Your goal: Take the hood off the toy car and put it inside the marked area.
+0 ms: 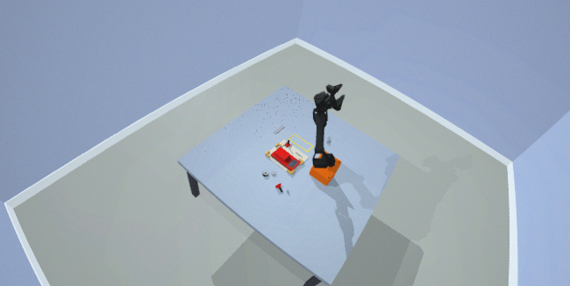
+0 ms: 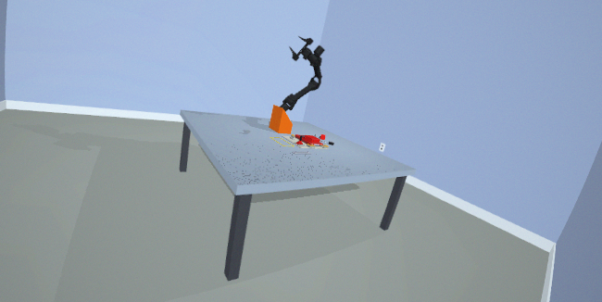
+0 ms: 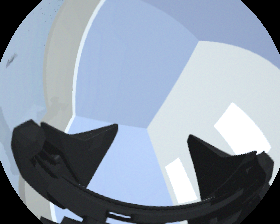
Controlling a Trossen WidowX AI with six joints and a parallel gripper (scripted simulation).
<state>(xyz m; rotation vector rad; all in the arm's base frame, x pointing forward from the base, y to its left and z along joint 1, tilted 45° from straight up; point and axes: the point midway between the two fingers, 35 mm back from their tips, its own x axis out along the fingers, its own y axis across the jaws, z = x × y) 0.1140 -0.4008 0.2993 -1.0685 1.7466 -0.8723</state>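
The red hood is 200 mm ahead of my gripper tip, 180 mm to the left of it and 620 mm below it. Also, from my gripper tip: grey wheel: 190 mm ahead, 390 mm to the left, 650 mm below.
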